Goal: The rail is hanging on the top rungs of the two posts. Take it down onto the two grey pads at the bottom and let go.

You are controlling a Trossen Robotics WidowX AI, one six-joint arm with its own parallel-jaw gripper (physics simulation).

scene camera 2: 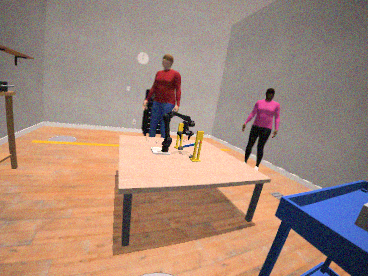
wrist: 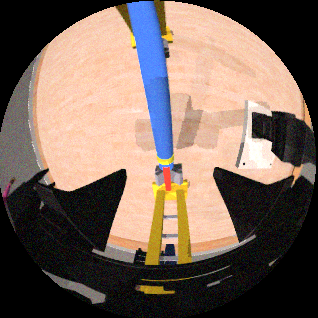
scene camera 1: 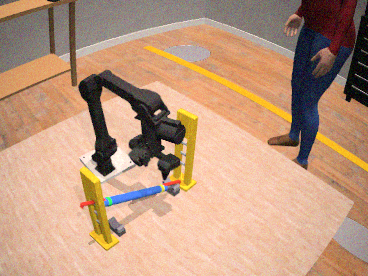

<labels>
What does my gripper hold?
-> Nothing.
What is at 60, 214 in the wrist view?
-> My gripper.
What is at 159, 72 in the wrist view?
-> A blue rail.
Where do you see a yellow post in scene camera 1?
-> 190, 121
</labels>
